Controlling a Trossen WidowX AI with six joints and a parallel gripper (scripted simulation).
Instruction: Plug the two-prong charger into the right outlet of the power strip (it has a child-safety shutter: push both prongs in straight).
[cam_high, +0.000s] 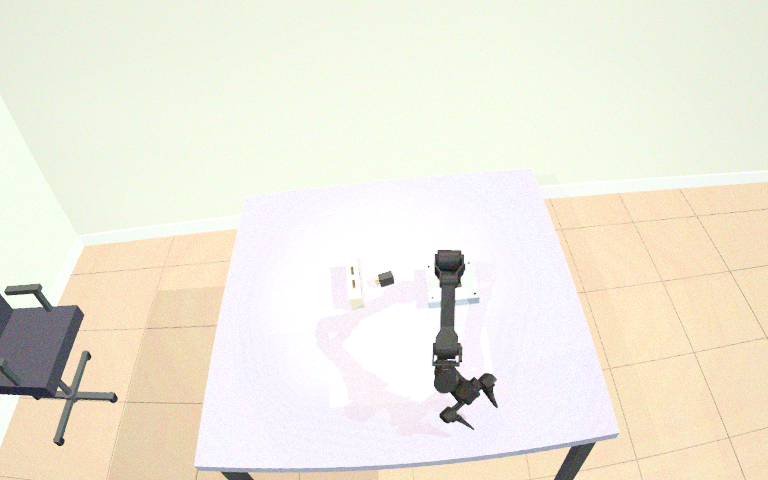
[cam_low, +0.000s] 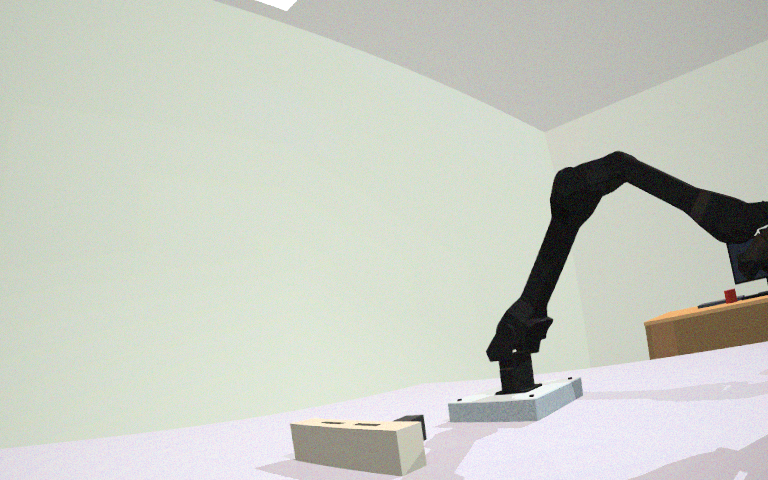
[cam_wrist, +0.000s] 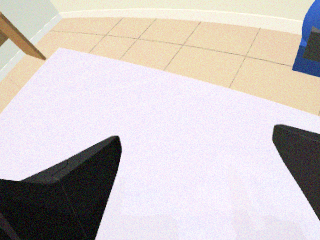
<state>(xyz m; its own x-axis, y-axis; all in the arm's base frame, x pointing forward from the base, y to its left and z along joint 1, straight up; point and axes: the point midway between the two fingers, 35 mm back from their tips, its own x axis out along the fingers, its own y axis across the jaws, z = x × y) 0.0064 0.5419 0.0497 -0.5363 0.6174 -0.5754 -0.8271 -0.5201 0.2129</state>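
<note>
Now: the dark grey two-prong charger 25 cm ahead of my gripper tip, 62 cm to the right of it and 5 cm below it.
</note>
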